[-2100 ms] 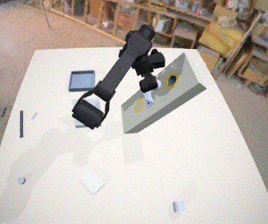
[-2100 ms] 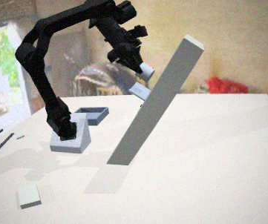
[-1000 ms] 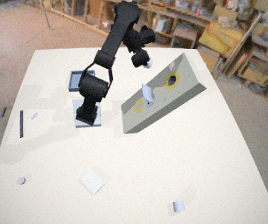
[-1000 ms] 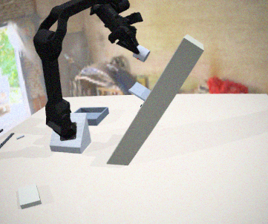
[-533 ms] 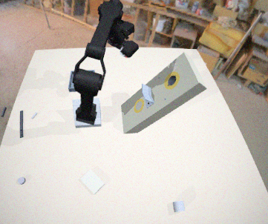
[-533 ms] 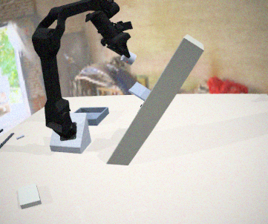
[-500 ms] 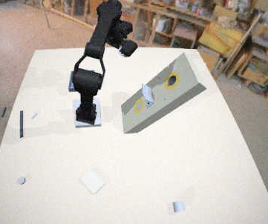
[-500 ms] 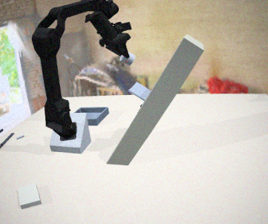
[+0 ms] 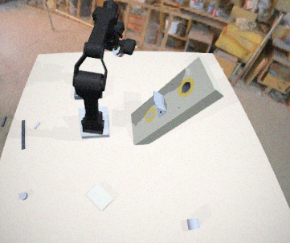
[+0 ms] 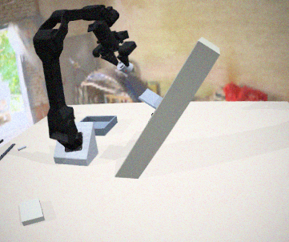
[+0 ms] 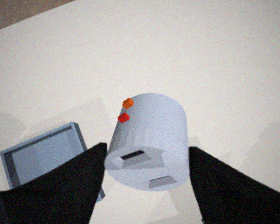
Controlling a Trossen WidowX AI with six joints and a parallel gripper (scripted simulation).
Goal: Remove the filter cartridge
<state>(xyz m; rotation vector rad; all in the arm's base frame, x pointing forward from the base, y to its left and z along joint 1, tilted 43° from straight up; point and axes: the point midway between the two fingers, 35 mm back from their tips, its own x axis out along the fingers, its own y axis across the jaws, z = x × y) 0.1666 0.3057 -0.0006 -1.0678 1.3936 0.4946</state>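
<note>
My gripper tip is now 170 mm past the tray, 50 mm to the right of it and 250 mm above it. Round my gripper tip: small disc 490 mm behind, 490 mm to the right, 260 mm below; pale square 180 mm behind, 550 mm to the right, 250 mm below; round filter cartridge right at my gripper tip.
</note>
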